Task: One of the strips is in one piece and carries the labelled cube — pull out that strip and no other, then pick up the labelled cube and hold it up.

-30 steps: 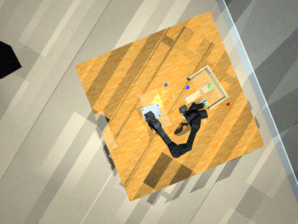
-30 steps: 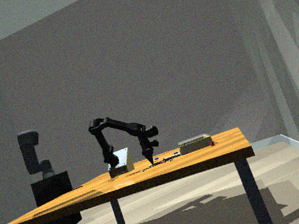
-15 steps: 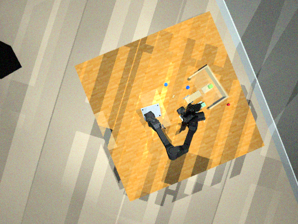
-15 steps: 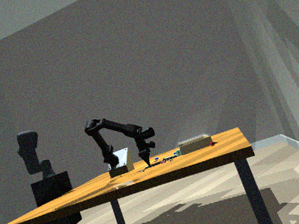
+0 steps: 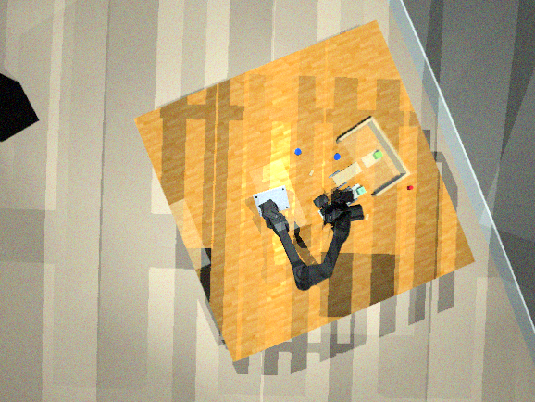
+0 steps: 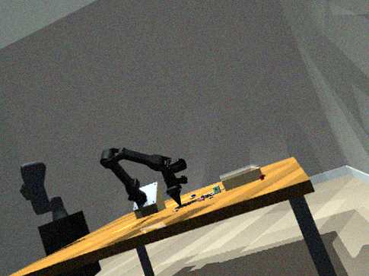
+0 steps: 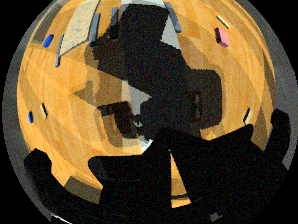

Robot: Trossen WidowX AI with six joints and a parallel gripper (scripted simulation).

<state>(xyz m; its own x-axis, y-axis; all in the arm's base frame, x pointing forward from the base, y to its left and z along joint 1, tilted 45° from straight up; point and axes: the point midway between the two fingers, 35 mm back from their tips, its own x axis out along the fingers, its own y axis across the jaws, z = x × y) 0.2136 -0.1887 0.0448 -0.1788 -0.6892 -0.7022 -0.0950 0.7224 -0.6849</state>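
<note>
Right now my gripper tip is 120 mm short of the pink piece and 90 mm to the left of it. Also, from my gripper tip: tan piece 200 mm to the left, 30 mm ahead; red piece 420 mm ahead, 90 mm to the right, 10 mm above.
</note>
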